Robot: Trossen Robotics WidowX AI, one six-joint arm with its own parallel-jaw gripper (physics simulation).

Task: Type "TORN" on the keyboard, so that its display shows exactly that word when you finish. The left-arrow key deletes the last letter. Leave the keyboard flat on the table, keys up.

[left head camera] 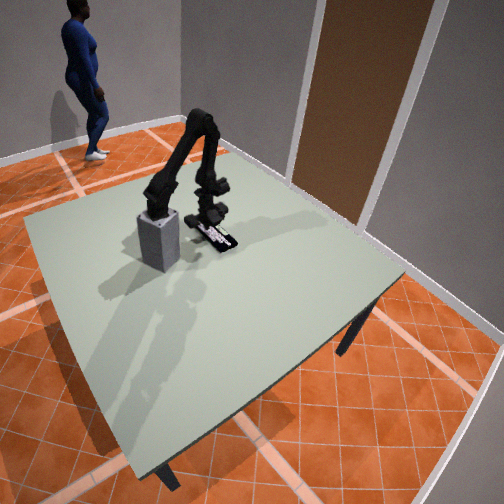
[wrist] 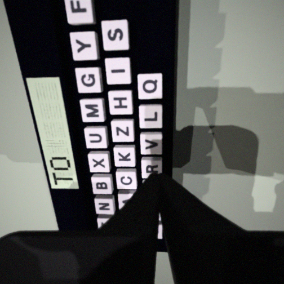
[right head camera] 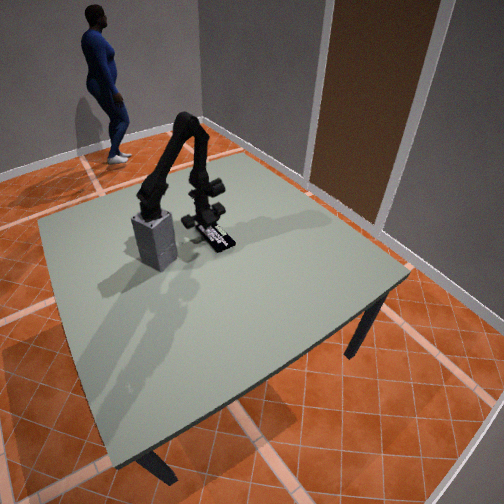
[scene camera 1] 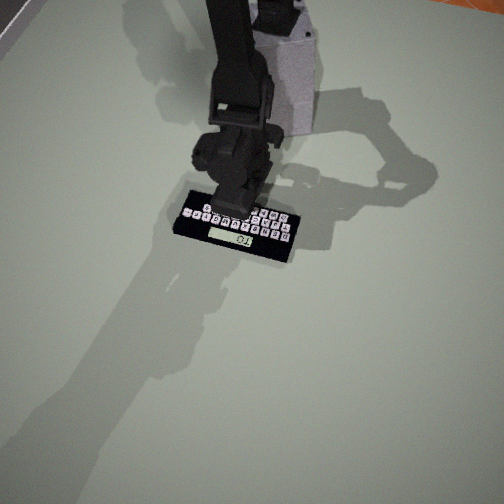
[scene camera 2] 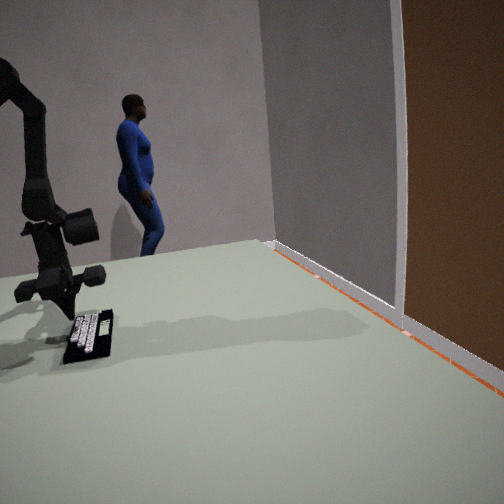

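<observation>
The black keyboard (left head camera: 227,246) (right head camera: 225,245) (scene camera 1: 270,249) (scene camera 2: 102,347) (wrist: 50,30) lies flat on the table, keys up. Its display (scene camera 1: 230,237) (scene camera 2: 104,327) (wrist: 52,132) reads "TO". My gripper (wrist: 157,180) (scene camera 2: 72,318) is shut and empty, pointing down at the keyboard. In the wrist view its tips are at the lower edge of the R key (wrist: 151,165), whose lower part they cover. The N key (wrist: 104,205) shows in the row nearest the display. Whether the tips touch a key I cannot tell. In scene camera 1 the gripper's body hides several keys and the tips.
The arm's grey base block (left head camera: 159,245) (right head camera: 155,245) (scene camera 1: 292,90) stands on the pale green table (left head camera: 250,310) (right head camera: 240,320) (scene camera 1: 350,350) (scene camera 2: 275,400) beside the keyboard. A person in blue (left head camera: 82,65) (right head camera: 100,65) (scene camera 2: 135,160) stands on the floor beyond the table.
</observation>
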